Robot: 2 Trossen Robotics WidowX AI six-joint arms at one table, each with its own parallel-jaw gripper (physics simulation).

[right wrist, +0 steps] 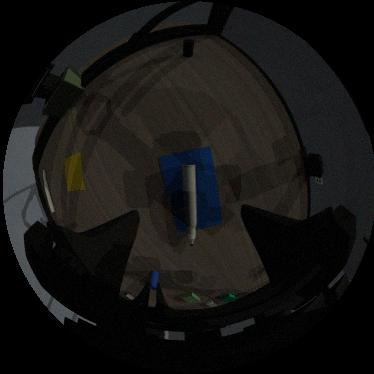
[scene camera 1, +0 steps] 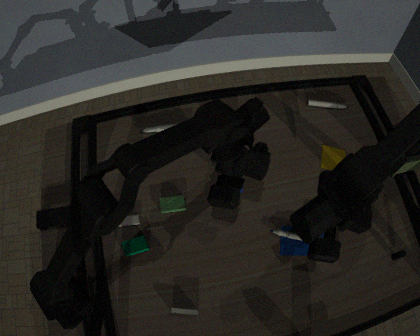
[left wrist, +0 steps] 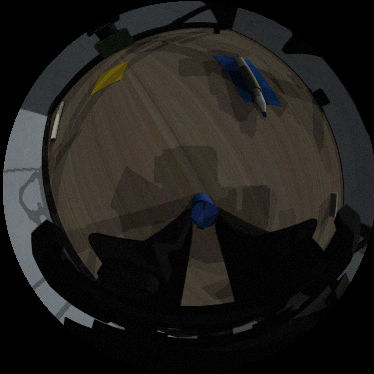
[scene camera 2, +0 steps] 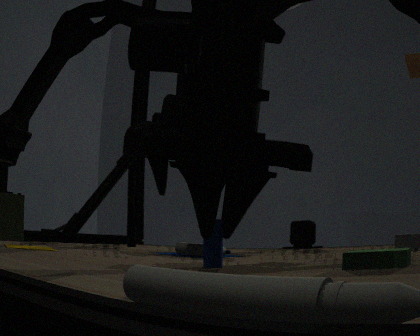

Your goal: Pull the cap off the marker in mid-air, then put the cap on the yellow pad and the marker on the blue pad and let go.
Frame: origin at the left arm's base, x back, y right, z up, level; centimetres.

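Seen in the pictures: left gripper, fingertip midpoint: (right wrist: 153,282) (scene camera 1: 237,184) (left wrist: 202,212) (scene camera 2: 215,238); right gripper, fingertip midpoint: (right wrist: 190,213) (scene camera 2: 189,196); left arm's base, link origin: (scene camera 1: 63,300).
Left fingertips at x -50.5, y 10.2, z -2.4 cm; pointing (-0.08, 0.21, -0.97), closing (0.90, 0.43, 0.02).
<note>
Offsets run from my left fingertips to a thing's top centre.
The blue cap {dx -0.2, dy +0.3, dz +1.9 cm} (scene camera 1: 242,190) (scene camera 2: 212,252) (left wrist: 204,210) (right wrist: 154,280) stands upright, its lower end at the table. My left gripper (scene camera 2: 216,236) is shut on its upper part. The white marker {dx +0.3, dy +19.2, dz -1.1 cm} (scene camera 1: 287,234) (scene camera 2: 190,248) (left wrist: 251,82) (right wrist: 190,190) lies uncapped across the blue pad {dx -0.3, dy +21.8, dz -2.9 cm} (scene camera 1: 294,248) (left wrist: 270,95) (right wrist: 210,175), its dark tip past the pad's edge. My right gripper (right wrist: 190,213) is open and empty above the marker, one finger to each side in the right wrist view. The yellow pad {dx -25.0, dy +15.4, dz -2.9 cm} (scene camera 1: 332,157) (scene camera 2: 30,247) (left wrist: 111,78) (right wrist: 74,172) is bare.
Another white marker {dx -0.9, dy -26.1, dz -1.1 cm} (scene camera 1: 159,128) (scene camera 2: 225,290) lies near the frame edge, and a white pen {dx -40.5, dy +4.8, dz -1.0 cm} (scene camera 1: 327,104) (left wrist: 57,121) lies at the upper right in scene camera 1. A light green block {dx +13.4, dy -9.1, dz -1.4 cm} (scene camera 1: 172,204), a teal block {dx +27.5, dy -8.5, dz -1.4 cm} (scene camera 1: 135,245), white pieces {dx +24.2, dy -14.4, dz -1.8 cm} (scene camera 1: 130,220) {dx +31.3, dy +11.0, dz -0.8 cm} (scene camera 1: 184,311) and a dark cylinder {dx -12.4, dy +46.6, dz +1.9 cm} (scene camera 1: 398,255) (right wrist: 188,48) lie around.
</note>
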